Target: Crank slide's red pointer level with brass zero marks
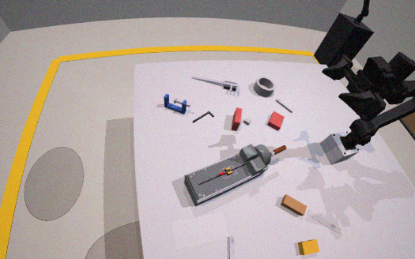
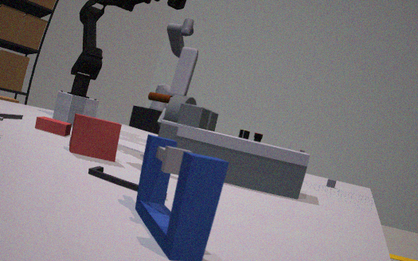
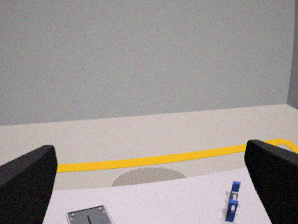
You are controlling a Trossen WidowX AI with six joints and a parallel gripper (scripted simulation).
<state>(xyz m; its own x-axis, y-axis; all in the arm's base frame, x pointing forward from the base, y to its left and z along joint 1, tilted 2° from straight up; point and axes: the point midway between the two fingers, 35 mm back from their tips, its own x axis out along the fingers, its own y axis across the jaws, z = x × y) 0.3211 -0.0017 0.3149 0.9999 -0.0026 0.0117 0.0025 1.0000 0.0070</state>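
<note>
Now: gripper tip 280 mm above the crank handle, 30 mm to the right of it and 10 mm short of it. From my gripper tip the other things lie so: tan block 380 mm below, 200 mm to the left, 40 mm behind; red pointer 310 mm below, 210 mm ahead, 90 mm to the left; black hex key 390 mm below, 220 mm ahead, 190 mm to the right.
</note>
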